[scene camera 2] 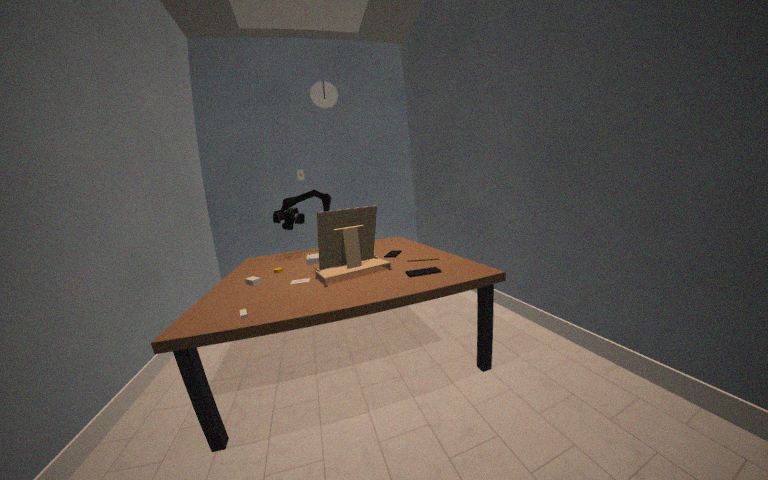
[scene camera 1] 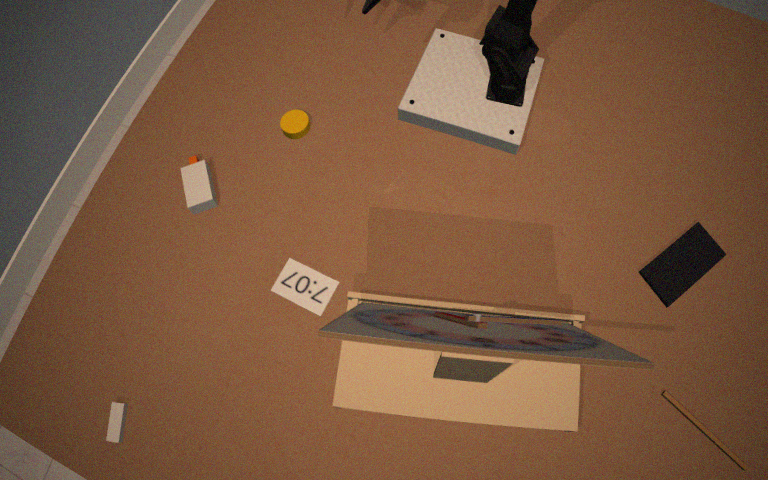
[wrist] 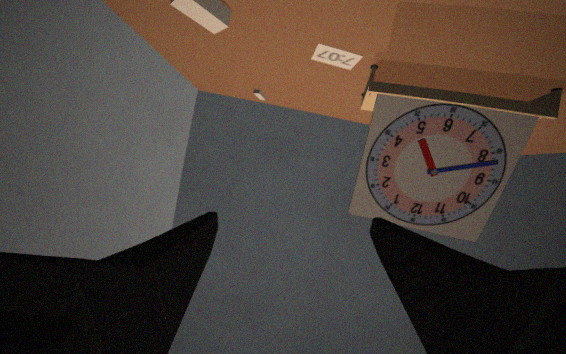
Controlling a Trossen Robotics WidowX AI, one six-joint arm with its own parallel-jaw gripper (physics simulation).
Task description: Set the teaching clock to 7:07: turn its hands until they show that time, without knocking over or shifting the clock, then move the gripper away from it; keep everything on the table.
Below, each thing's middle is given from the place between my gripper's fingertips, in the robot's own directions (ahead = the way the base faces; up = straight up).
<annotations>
My hand is 260 mm above the white box with orange cap point(scene camera 1: 200, 194), 220 mm to the left of it and 190 mm short of it. Also, from my hand: teaching clock point(scene camera 1: 388, 325) (360 mm ahead, 260 mm to the left, 90 mm below); then tan wooden base point(scene camera 1: 418, 383) (380 mm ahead, 260 mm to the left, 150 mm below).
</annotations>
